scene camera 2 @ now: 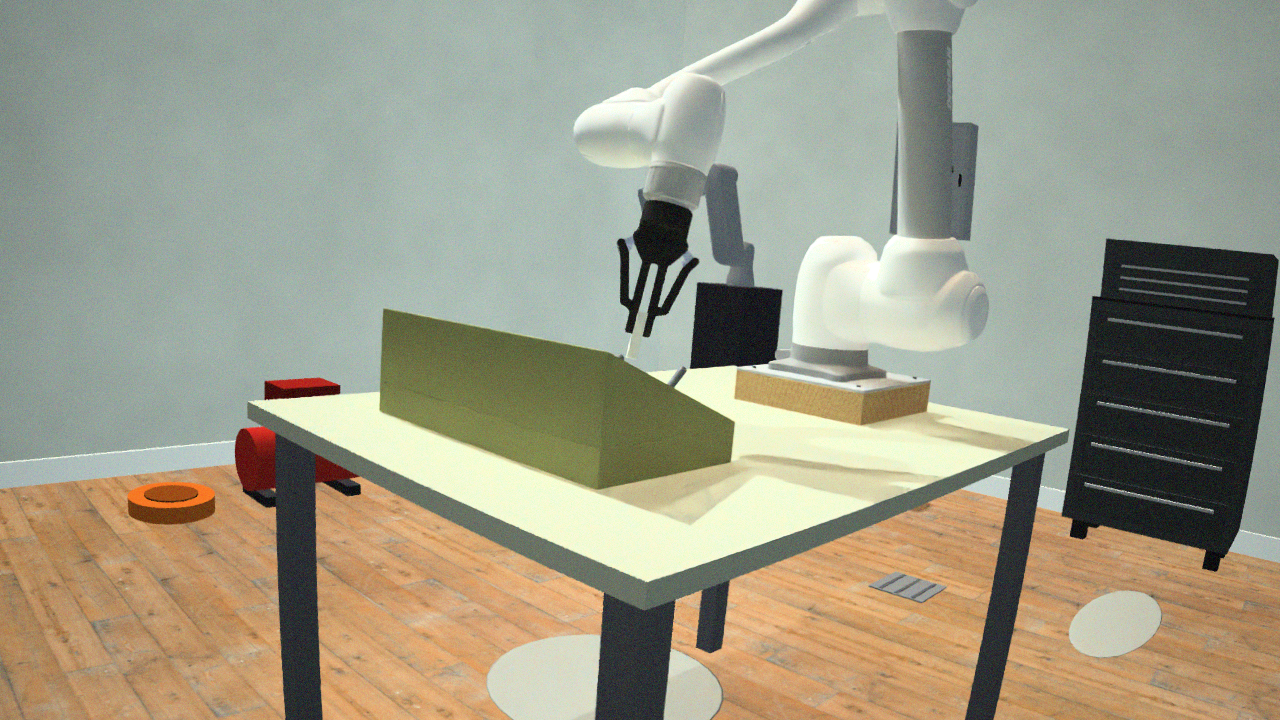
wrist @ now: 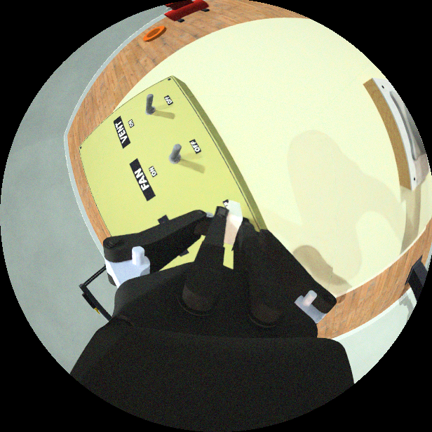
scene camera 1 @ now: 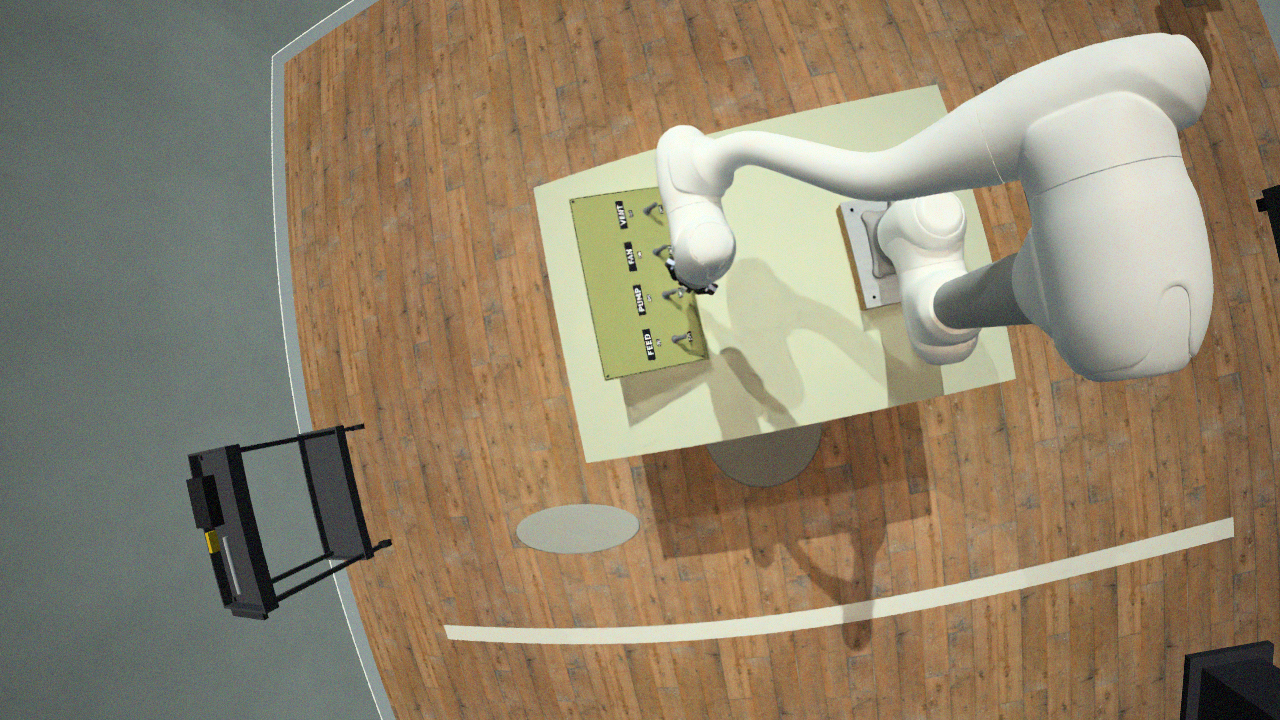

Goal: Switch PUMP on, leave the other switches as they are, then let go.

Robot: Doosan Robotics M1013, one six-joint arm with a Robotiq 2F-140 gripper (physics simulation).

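Pixels of known places: gripper, fingertip midpoint: (scene camera 2: pixel 631 358) (scene camera 1: pixel 684 288); arm's base, origin of the base link: (scene camera 2: pixel 827 372).
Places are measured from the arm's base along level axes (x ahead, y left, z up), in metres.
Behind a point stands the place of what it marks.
The olive sloped switch panel (scene camera 1: pixel 595 268) {x 0.804, y -0.046, z 0.086 m} (scene camera 2: pixel 501 394) {x 0.831, y 0.061, z 0.017 m} (wrist: pixel 120 200) sits on the table. The PUMP label (scene camera 1: pixel 639 299) {x 0.708, y 0.051, z 0.050 m} and grey PUMP lever (scene camera 1: pixel 669 295) {x 0.629, y 0.054, z 0.044 m} show in scene view 1; in the wrist view the fingers hide that lever, and its exact tilt is unclear. The FAN lever (scene camera 1: pixel 662 252) {x 0.627, y -0.066, z 0.051 m} (wrist: pixel 175 153) and VENT lever (scene camera 1: pixel 651 211) {x 0.640, y -0.186, z 0.045 m} (wrist: pixel 150 104) stand to one side, the FEED lever (scene camera 1: pixel 682 338) {x 0.611, y 0.170, z 0.056 m} (scene camera 2: pixel 677 376) {x 0.618, y 0.171, z 0.049 m} to the other. My gripper (scene camera 1: pixel 687 288) {x 0.586, y 0.043, z 0.055 m} (scene camera 2: pixel 637 336) {x 0.586, y 0.043, z 0.055 m} (wrist: pixel 231 211) is shut and empty, pointing down, its tips low beside the PUMP lever; contact cannot be told.
The arm's base plate (scene camera 1: pixel 881 291) {x 0.075, y 0.126, z 0.000 m} (scene camera 2: pixel 859 383) {x 0.054, y 0.112, z 0.000 m} is bolted on a wooden block (scene camera 2: pixel 796 397) {x 0.130, y 0.022, z -0.038 m} at the table's far end from the panel. A dark drawer cabinet (scene camera 2: pixel 1163 394), a red machine (scene camera 2: pixel 255 454) and a black cart (scene camera 1: pixel 255 528) stand away from the table.
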